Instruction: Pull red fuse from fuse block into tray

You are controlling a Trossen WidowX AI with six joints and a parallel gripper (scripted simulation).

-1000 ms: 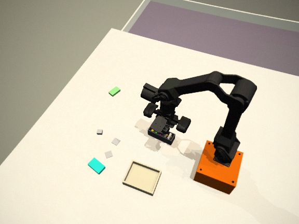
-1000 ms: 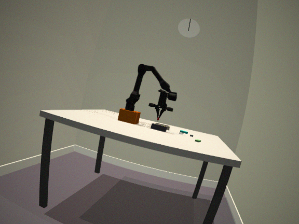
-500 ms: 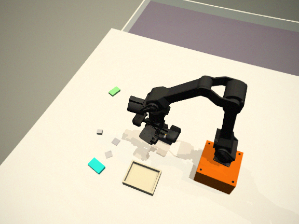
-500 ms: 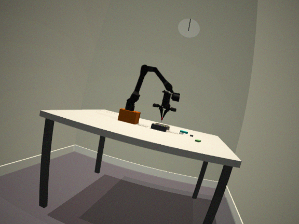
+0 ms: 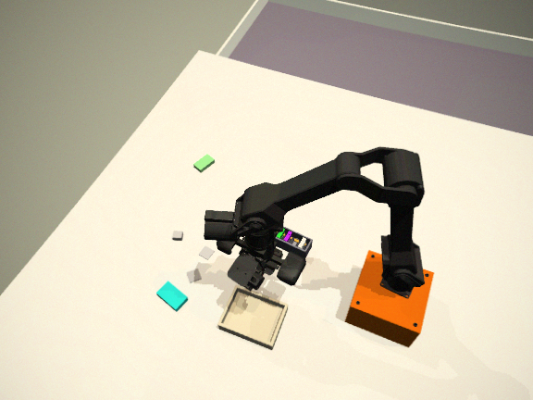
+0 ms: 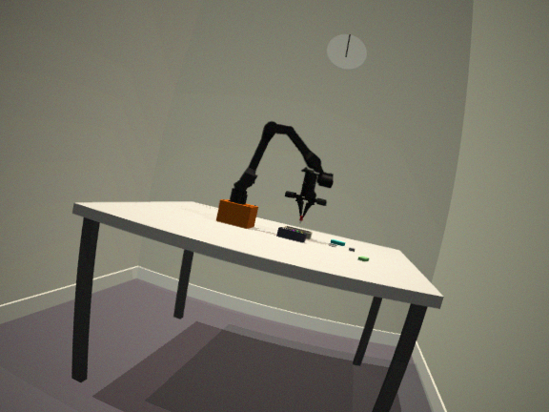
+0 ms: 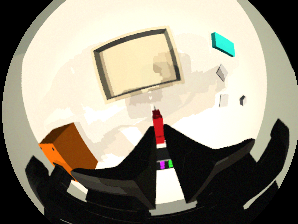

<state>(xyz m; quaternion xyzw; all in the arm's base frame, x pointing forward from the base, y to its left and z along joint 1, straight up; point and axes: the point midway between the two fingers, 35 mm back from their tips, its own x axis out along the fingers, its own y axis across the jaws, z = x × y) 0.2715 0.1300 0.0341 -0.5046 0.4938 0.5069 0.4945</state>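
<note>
My gripper tip is now 90 mm above the tray, 70 mm to the right of it and 20 mm past it. Round my gripper tip: red fuse 10 mm below; then grey cube 260 mm ahead, 90 mm below, 20 mm to the right; then cyan tile 170 mm ahead, 120 mm to the left, 90 mm below.
</note>
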